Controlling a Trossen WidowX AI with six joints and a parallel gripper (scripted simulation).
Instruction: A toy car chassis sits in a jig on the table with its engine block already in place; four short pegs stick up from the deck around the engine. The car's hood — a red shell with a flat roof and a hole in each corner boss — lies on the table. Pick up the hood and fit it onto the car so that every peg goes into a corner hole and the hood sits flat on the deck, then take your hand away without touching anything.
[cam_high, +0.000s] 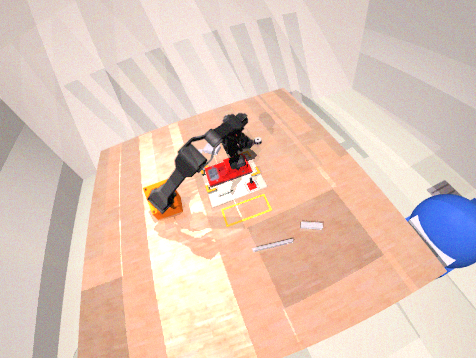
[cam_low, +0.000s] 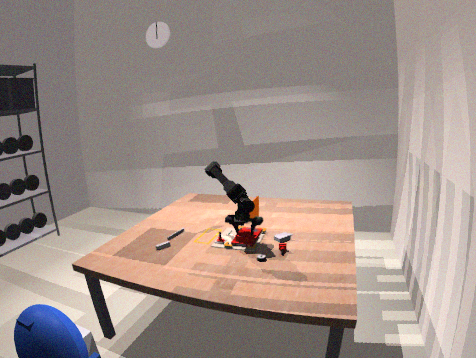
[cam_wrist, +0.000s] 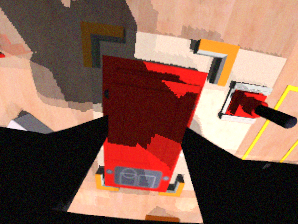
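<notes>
Right now the red hood is right at my gripper tip. Round my gripper tip: grey rod: 30 mm behind, 400 mm to the right, 30 mm below.
</notes>
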